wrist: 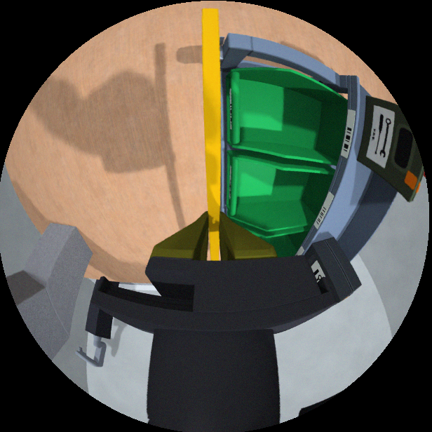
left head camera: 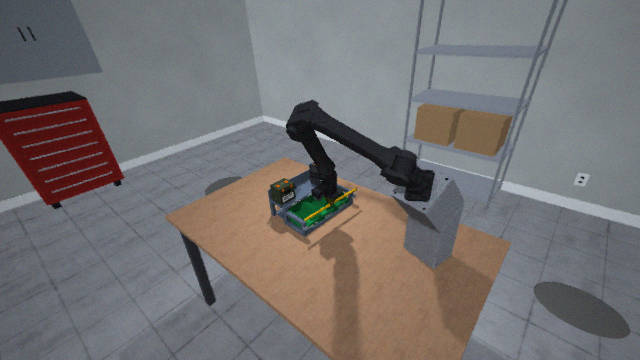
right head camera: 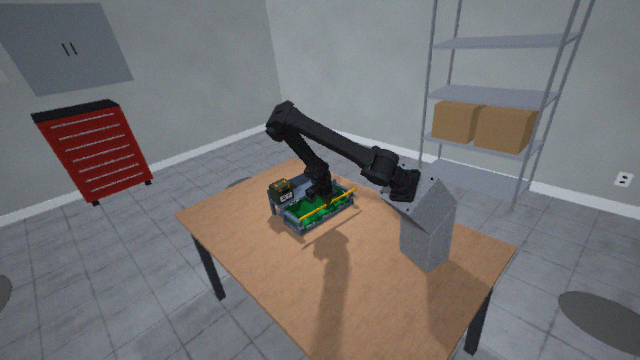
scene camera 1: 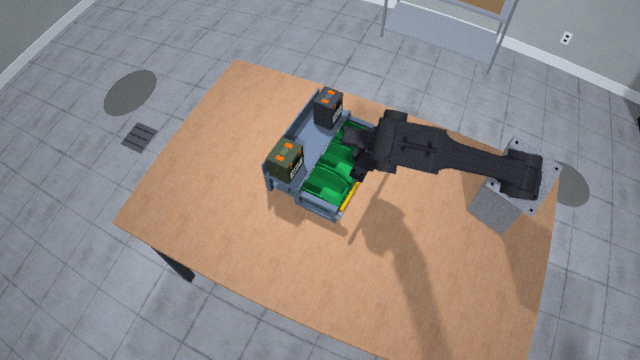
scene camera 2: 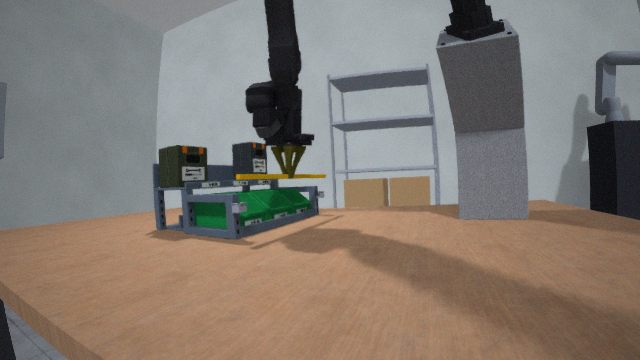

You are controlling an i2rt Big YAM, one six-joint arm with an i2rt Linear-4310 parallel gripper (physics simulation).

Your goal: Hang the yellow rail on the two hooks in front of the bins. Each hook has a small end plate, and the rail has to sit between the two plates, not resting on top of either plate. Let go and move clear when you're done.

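Places are measured from the arm's base along level axes (x ahead, y left, z up), in metres.
Pixels of known places: gripper, between the fingertips: (left head camera: 330, 204) (right head camera: 327, 204) (scene camera 2: 288, 178); arm's base, origin of its link: (left head camera: 419, 186) (right head camera: 405, 186) (scene camera 1: 524, 176) (scene camera 2: 474, 31).
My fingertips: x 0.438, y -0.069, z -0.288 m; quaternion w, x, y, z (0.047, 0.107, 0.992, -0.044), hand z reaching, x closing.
Observation:
For each thing: its top centre in the pictures, then the offset to it from my fingertips. "pt": a spot on its surface instead. Level surfaces: height alone.
- yellow rail, centre of its top: (scene camera 2: 290, 173) (scene camera 1: 368, 164) (right head camera: 329, 202) (left head camera: 332, 202) 0.002 m back, 0.010 m right, 0.011 m up
- far hook, a spot on its surface: (scene camera 2: 321, 194) pt 0.030 m back, 0.186 m right, 0.050 m down
- wooden table, height of its surface: 0.110 m down
- olive case, centre of its top: (scene camera 2: 182, 147) (scene camera 1: 284, 151) (left head camera: 281, 183) (right head camera: 280, 183) 0.251 m ahead, 0.076 m left, 0.088 m up
- dark grey case, centre of its top: (scene camera 2: 249, 143) (scene camera 1: 328, 96) 0.185 m ahead, 0.166 m right, 0.113 m up
The yellow rail (left head camera: 320, 212) (right head camera: 316, 211) (scene camera 1: 349, 197) (scene camera 2: 260, 176) (wrist: 211, 115) is held level in the air, above the height of the hooks. My gripper (scene camera 2: 290, 175) (wrist: 213, 216) is shut on it near its middle and points down. The near hook (scene camera 2: 240, 207) and the far hook (scene camera 2: 321, 194) are small pale brackets on the front corner posts of the rack; the rail touches neither. In the wrist view the rail runs along the rack's front edge and covers most of one hook. The green bins (left head camera: 307, 210) (scene camera 1: 327, 180) (scene camera 2: 270, 202) (wrist: 275, 110) sit behind the hooks.
The blue-grey rack (scene camera 1: 317, 206) (scene camera 2: 210, 233) stands on the wooden table (scene camera 1: 200, 215) (scene camera 2: 320, 290). An olive case (scene camera 1: 285, 160) (scene camera 2: 182, 165) and a dark grey case (scene camera 1: 328, 107) (scene camera 2: 249, 157) stand on its raised back shelf. The arm's grey pedestal (left head camera: 432, 240) (scene camera 2: 492, 170) is at the right.

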